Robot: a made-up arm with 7 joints.
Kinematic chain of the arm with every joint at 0, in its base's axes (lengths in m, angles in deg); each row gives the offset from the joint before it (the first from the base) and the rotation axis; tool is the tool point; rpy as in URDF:
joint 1: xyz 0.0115 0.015 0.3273 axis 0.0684 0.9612 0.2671
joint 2: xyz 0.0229 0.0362 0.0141 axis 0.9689 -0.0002 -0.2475
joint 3: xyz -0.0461 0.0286 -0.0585 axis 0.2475 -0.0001 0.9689
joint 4: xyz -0.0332 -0.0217 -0.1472 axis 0.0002 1 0
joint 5: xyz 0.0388 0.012 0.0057 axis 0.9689 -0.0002 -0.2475
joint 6: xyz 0.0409 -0.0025 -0.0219 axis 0.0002 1 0
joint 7: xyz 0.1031 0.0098 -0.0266 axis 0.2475 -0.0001 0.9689
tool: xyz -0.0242 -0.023 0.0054 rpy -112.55 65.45 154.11
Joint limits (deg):
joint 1: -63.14..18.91
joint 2: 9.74..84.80
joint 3: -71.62..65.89
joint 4: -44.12..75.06
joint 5: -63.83..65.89
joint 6: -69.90..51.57
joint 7: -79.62..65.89
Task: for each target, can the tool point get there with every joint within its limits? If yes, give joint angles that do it. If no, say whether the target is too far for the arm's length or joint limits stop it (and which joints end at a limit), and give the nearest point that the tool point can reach.
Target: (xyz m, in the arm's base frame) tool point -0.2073 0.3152 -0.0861
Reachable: no: too far | nearest point -0.1527 0.2513 0.0184 | short by 0.134 m
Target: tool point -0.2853 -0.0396 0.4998
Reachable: no: joint limits stop it (at a limit: joint 1, joint 2, joint 3, joint 4, joint 6, joint 7) | nearest point -0.1110 0.0027 0.3065 | short by 0.264 m
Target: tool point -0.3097 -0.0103 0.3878
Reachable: no: joint limits stop it (at a limit: joint 1, joint 3, joint 4, joint 5, joint 6, joint 7) | nearest point -0.1263 0.0117 0.2862 | short by 0.211 m
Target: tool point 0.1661 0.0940 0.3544
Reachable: yes | joints -50.72 56.17 14.86 -29.66 48.75 -49.40 52.06
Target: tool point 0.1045 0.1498 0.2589
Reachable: yes | joints -17.66 70.88 -48.97 -18.70 -47.51 -43.87 -18.41
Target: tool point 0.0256 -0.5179 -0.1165
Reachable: no: too far | nearest point 0.0469 -0.0816 0.0604 | short by 0.471 m
